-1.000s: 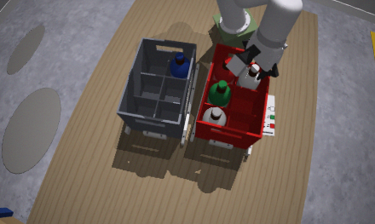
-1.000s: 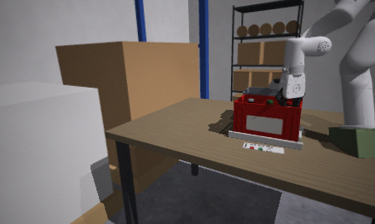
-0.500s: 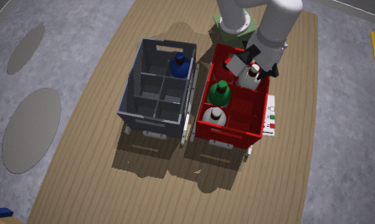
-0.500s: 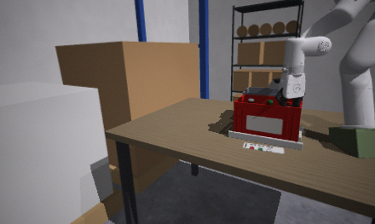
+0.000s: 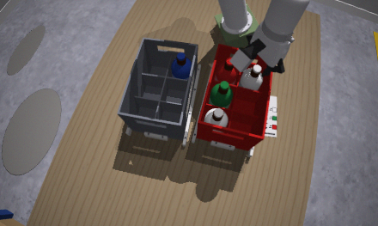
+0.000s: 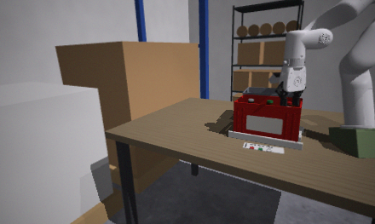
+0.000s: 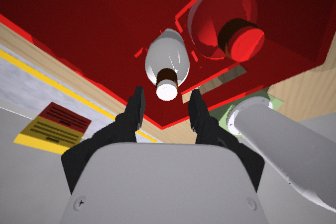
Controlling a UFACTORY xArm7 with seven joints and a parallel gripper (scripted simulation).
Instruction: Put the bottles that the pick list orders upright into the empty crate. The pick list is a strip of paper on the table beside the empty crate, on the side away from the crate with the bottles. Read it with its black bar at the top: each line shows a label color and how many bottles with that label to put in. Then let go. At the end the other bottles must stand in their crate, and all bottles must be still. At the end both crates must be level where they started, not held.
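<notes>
My gripper is now 2 cm past the red-label bottle, 9 cm to the left of it and 10 cm above it. From my hand the other things lie so: green bottle: 7 cm ahead, 11 cm to the right, 10 cm below; pick list: 10 cm ahead, 9 cm to the left, 18 cm below; red crate: 8 cm ahead, 6 cm to the right, 10 cm below.
</notes>
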